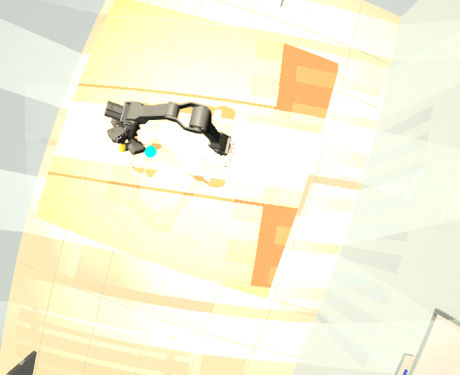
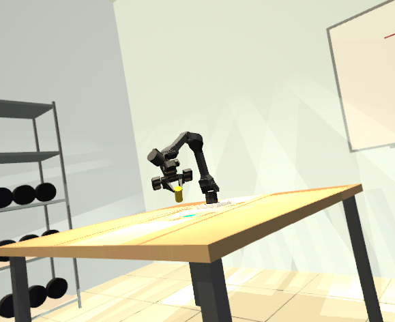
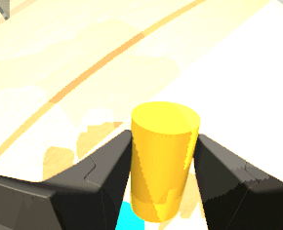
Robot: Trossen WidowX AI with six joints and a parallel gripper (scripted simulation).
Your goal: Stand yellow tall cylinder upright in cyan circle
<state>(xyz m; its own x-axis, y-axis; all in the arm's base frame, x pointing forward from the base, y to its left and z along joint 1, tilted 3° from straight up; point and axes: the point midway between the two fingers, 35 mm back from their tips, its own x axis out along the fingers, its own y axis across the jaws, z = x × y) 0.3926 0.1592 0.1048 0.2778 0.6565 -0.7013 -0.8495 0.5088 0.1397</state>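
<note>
My gripper tip is now 70 mm past the cyan circle, 30 mm to the left of it and 120 mm above it. Also, from my gripper tip: yellow tall cylinder (10 mm behind, 10 mm to the right, 20 mm below).
</note>
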